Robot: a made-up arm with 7 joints.
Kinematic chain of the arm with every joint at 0, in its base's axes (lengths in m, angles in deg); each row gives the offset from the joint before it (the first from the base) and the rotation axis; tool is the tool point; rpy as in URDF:
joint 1: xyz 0 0 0.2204 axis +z
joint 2: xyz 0 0 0 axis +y
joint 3: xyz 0 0 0.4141 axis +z
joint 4: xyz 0.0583 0 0 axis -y
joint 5: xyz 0.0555 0 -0.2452 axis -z
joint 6: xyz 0 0 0 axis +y
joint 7: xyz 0.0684 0 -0.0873 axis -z
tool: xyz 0 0 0 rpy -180 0 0
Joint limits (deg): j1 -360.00..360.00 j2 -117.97..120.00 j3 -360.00..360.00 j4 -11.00..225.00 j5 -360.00..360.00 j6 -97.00..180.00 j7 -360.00..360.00
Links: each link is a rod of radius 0.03 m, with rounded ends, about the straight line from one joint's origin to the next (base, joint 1, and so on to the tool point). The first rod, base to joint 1, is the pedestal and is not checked.
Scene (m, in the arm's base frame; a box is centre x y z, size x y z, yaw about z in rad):
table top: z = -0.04
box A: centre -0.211 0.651 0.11 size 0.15 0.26 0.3 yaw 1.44
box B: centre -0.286 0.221 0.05 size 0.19 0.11 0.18 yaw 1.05
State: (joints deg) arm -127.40 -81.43 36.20 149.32 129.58 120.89 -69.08
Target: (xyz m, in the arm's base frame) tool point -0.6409 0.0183 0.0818
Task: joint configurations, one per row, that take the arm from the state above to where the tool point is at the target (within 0.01 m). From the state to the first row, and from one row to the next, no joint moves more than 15 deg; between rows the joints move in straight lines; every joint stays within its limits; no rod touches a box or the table.
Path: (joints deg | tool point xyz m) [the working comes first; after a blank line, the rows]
Joints at the target: -9.08 -91.43 57.72 190.81 147.45 121.80 -69.08
Straight joint move there: touches box A.

1: -113.10 -76.47 35.89 153.48 130.31 125.29 -72.66 | 0.3589 0.5826 0.3793
2: -98.80 -71.51 35.59 157.65 131.04 129.68 -76.24 | 0.1862 0.6376 0.4165
3: -84.50 -66.55 35.28 161.81 131.77 134.08 -79.82 | 0.0108 0.6405 0.4525
4: -70.20 -61.59 34.98 165.98 132.50 138.48 -83.40 | -0.1516 0.5945 0.4867
5: -55.90 -56.63 34.67 170.14 133.23 142.87 -86.97 | -0.2877 0.5074 0.5190
6: -44.20 -65.33 40.43 175.31 136.78 137.60 -82.50 | -0.4384 0.4535 0.4080
7: -32.49 -74.03 46.19 180.48 140.34 132.34 -78.03 | -0.5588 0.3417 0.2941
8: -20.79 -82.73 51.96 185.64 143.89 127.07 -73.55 | -0.6296 0.1891 0.1836
9: -9.08 -91.43 57.72 190.81 147.45 121.80 -69.08 | -0.6409 0.0183 0.0818

